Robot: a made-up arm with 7 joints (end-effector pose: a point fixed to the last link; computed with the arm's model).
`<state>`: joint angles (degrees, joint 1 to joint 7).
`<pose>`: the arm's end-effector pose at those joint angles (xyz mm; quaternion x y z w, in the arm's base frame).
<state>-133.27 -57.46 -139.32 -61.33 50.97 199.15 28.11</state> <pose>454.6 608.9 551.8 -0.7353 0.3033 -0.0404 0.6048</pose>
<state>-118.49 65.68 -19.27 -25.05 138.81 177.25 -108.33</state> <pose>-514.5 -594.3 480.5 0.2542 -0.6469 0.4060 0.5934</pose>
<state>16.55 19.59 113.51 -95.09 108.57 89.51 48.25</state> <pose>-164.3 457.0 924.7 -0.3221 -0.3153 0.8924 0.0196</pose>
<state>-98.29 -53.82 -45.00 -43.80 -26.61 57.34 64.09</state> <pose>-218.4 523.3 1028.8 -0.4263 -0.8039 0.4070 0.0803</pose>
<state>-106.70 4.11 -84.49 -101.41 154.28 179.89 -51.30</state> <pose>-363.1 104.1 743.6 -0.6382 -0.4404 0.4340 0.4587</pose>
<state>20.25 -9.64 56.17 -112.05 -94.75 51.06 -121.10</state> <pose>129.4 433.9 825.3 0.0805 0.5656 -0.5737 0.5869</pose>
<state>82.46 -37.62 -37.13 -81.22 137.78 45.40 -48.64</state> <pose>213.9 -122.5 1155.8 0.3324 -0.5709 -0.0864 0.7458</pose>
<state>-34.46 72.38 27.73 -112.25 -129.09 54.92 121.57</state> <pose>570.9 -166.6 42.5 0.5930 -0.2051 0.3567 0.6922</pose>
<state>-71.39 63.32 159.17 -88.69 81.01 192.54 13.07</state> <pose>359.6 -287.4 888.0 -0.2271 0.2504 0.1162 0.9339</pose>
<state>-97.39 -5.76 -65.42 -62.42 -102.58 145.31 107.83</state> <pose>-347.9 -152.9 1087.8 -0.2445 -0.4555 0.0418 0.8550</pose>
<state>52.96 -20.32 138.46 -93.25 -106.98 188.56 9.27</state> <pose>-429.7 -318.3 710.0 0.7396 -0.3794 -0.4008 0.3852</pose>
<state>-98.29 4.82 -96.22 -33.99 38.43 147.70 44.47</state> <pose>-162.4 38.9 1251.2 -0.2331 -0.4725 0.5016 0.6862</pose>
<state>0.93 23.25 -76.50 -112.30 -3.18 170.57 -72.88</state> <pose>330.4 -443.6 828.9 0.8772 0.0969 -0.0627 0.4660</pose>
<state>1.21 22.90 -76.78 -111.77 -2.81 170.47 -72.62</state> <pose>328.2 -442.5 835.1 0.8760 0.0916 -0.0559 0.4703</pose>
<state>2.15 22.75 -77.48 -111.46 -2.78 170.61 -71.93</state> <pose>329.8 -438.0 840.1 0.8735 0.0883 -0.0494 0.4761</pose>
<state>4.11 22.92 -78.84 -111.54 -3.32 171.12 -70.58</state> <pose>337.2 -428.2 843.0 0.8695 0.0882 -0.0437 0.4840</pose>
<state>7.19 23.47 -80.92 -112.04 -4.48 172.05 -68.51</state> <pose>350.8 -412.0 843.6 0.8635 0.0921 -0.0384 0.4943</pose>
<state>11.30 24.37 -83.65 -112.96 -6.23 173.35 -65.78</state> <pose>369.1 -389.1 841.9 0.8556 0.0998 -0.0330 0.5069</pose>
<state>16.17 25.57 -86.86 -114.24 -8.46 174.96 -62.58</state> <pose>389.9 -359.9 838.5 0.8458 0.1110 -0.0266 0.5211</pose>
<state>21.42 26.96 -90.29 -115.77 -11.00 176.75 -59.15</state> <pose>410.1 -326.1 833.9 0.8347 0.1249 -0.0188 0.5360</pose>
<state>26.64 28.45 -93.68 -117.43 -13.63 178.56 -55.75</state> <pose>427.6 -290.2 828.4 0.8231 0.1401 -0.0100 0.5502</pose>
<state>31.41 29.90 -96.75 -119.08 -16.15 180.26 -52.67</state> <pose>441.0 -255.6 822.7 0.8121 0.1554 -0.0011 0.5624</pose>
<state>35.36 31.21 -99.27 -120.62 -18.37 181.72 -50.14</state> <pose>450.2 -225.6 816.6 0.8027 0.1696 0.0063 0.5717</pose>
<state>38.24 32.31 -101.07 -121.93 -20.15 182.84 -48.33</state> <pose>456.2 -202.5 810.5 0.7957 0.1819 0.0104 0.5776</pose>
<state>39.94 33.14 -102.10 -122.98 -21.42 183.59 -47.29</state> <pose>459.7 -188.0 804.5 0.7916 0.1915 0.0104 0.5802</pose>
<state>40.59 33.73 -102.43 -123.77 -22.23 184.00 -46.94</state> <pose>462.1 -181.1 798.4 0.7900 0.1991 0.0063 0.5799</pose>
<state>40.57 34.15 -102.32 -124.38 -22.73 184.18 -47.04</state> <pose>463.9 -179.2 792.4 0.7900 0.2051 -0.0004 0.5777</pose>
